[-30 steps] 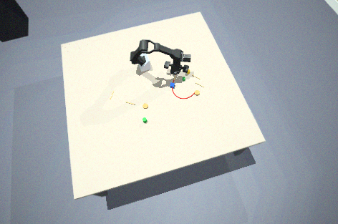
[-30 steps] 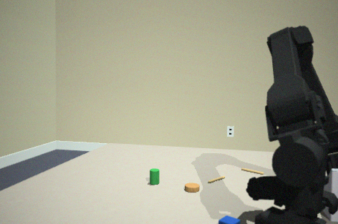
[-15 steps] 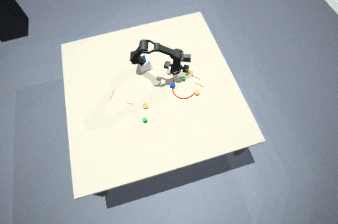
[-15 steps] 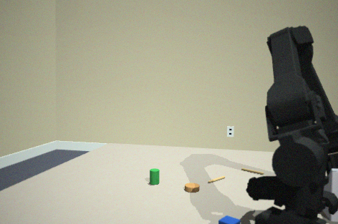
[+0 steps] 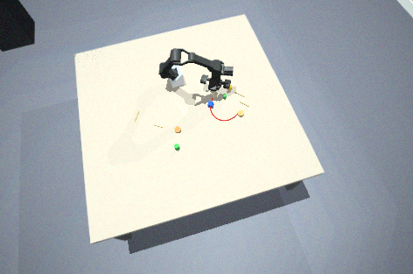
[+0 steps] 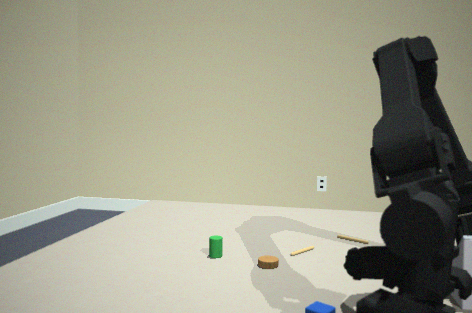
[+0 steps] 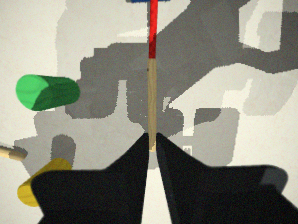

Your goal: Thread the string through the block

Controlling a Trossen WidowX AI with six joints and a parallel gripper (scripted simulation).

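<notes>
The thin wooden stick lies 40 mm ahead of my gripper tip, 20 mm to the right of it and 10 mm above it. Round my gripper tip: yellow piece: 20 mm ahead, 90 mm to the left, 20 mm above; then green cylinder: 80 mm ahead, 40 mm to the left, 20 mm above; then blue block: 100 mm ahead, 60 mm to the right, 20 mm above.
</notes>
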